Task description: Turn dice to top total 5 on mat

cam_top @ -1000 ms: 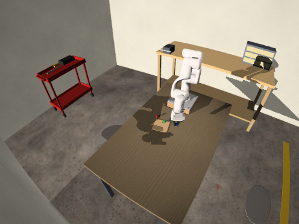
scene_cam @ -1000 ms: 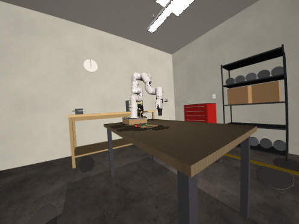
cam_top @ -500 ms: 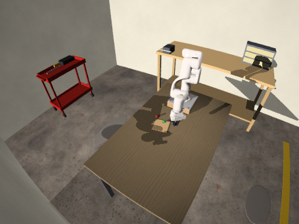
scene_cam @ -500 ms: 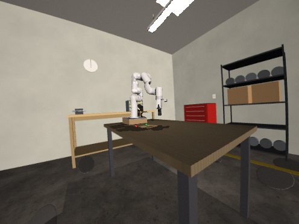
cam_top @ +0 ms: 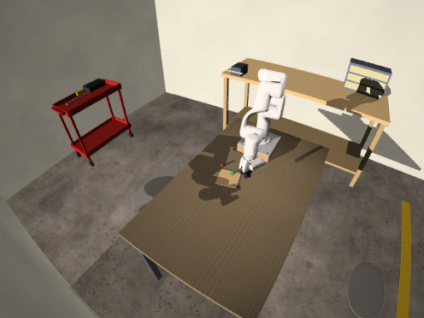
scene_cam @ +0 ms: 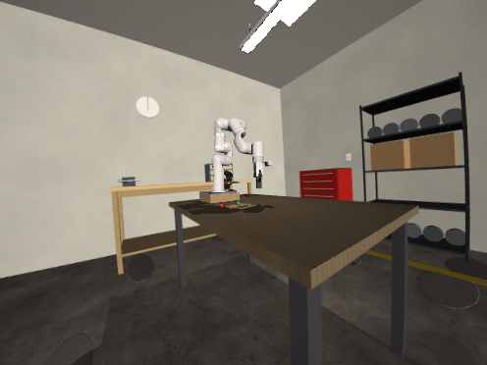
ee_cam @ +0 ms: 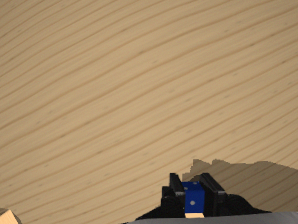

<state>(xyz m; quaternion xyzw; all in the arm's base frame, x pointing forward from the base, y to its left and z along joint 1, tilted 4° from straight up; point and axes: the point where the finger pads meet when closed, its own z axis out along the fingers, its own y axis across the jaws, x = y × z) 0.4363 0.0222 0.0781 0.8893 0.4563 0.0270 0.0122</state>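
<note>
Now: the tan mat 3 cm behind my hand, 13 cm to the right of it and 12 cm below it. From my hand the other things lie so: blue die 1 cm below; then red die 13 cm behind, 21 cm to the right, 11 cm below; then green die 8 cm behind, 12 cm to the right, 11 cm below.
</note>
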